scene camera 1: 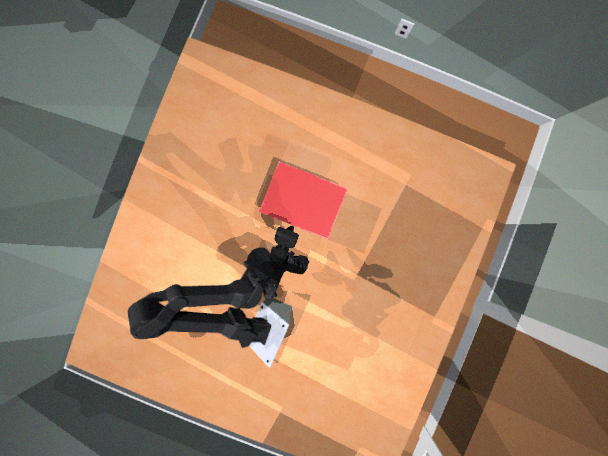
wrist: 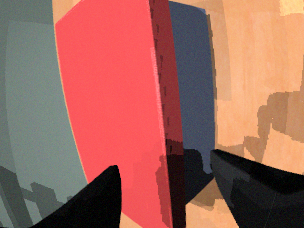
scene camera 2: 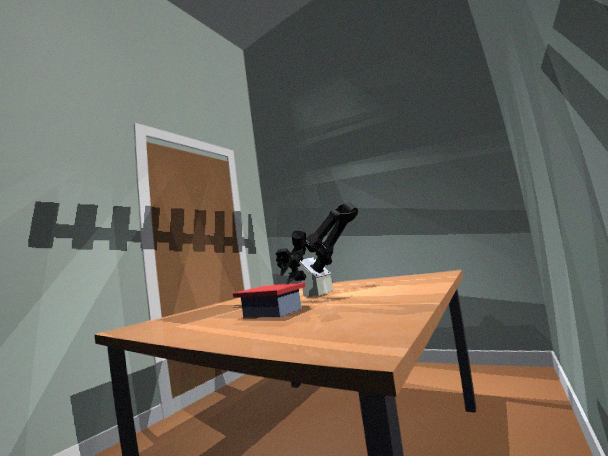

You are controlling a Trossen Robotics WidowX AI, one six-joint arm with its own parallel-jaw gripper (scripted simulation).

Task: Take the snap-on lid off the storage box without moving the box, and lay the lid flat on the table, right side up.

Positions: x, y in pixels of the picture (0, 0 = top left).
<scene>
A blue-grey storage box shows in the wrist view [190, 33] and in scene camera 2 [254, 306].
</scene>
